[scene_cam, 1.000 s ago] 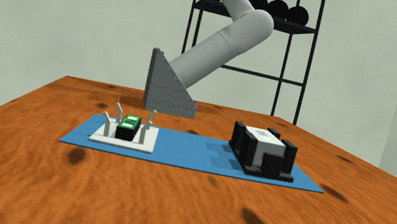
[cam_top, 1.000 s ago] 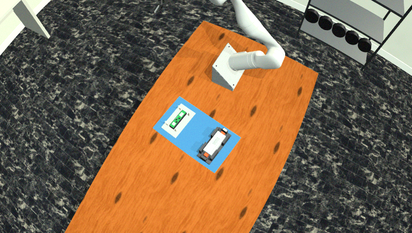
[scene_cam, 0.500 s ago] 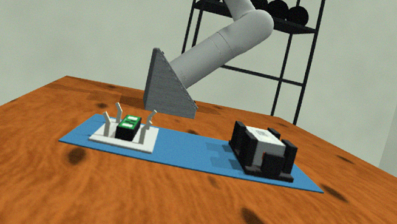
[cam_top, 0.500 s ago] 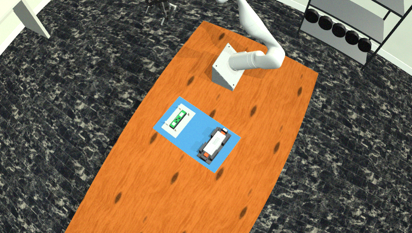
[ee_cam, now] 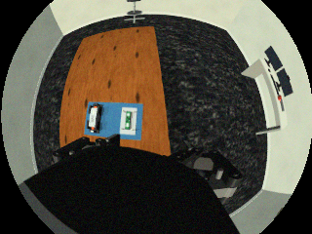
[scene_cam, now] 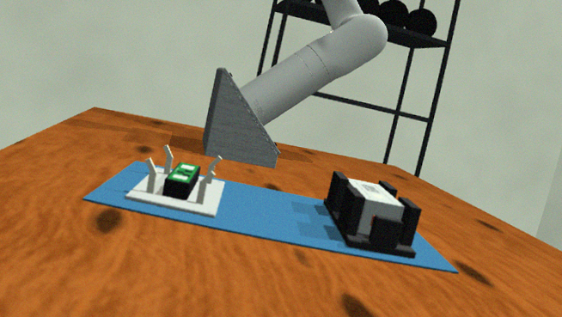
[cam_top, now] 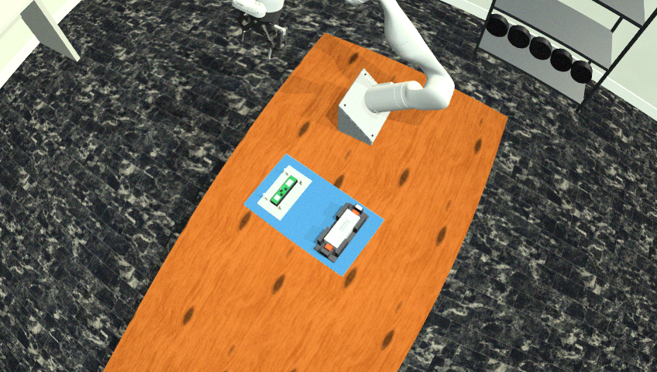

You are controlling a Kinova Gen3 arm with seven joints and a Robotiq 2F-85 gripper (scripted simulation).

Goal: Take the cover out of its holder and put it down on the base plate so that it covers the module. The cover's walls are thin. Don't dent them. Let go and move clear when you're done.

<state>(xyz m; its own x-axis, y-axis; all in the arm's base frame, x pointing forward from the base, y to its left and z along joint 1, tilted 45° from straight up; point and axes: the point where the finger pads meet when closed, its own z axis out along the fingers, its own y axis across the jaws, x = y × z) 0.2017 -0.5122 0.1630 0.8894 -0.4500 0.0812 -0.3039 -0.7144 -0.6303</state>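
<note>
Right now my hand is 51 cm above the cover, 31 cm to the right of it and 20 cm short of it.
</note>
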